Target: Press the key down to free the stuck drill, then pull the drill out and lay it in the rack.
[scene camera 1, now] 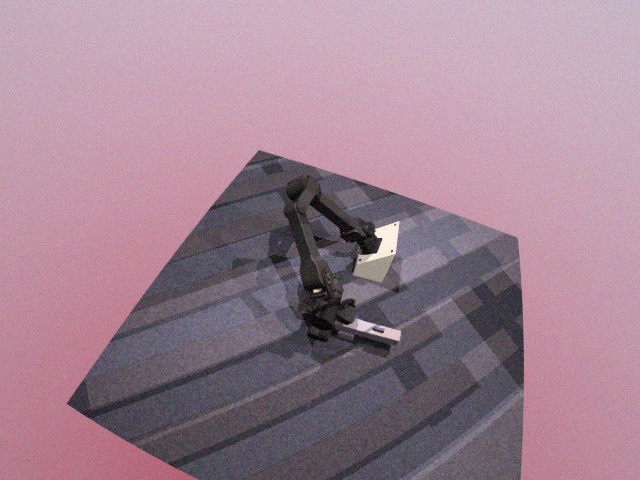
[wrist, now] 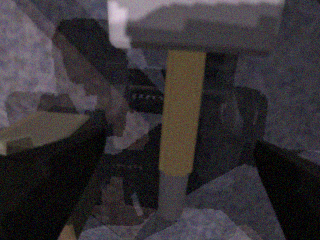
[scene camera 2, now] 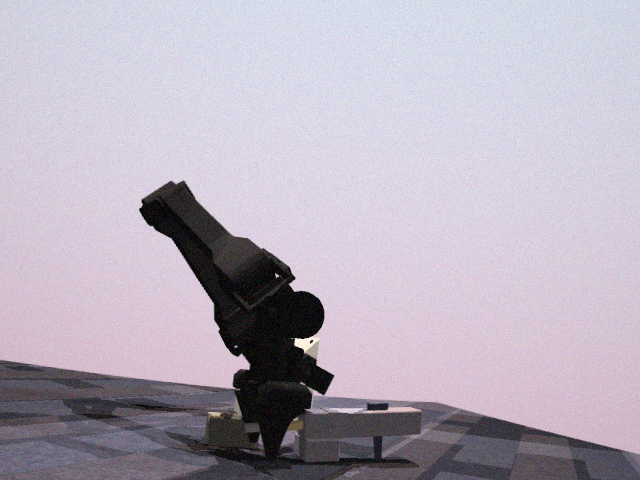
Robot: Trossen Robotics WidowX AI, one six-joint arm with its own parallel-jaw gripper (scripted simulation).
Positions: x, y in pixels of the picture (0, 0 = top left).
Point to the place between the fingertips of my gripper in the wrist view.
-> At 179, 141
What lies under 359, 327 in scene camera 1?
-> A pale housing block.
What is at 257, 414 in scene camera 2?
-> My gripper.
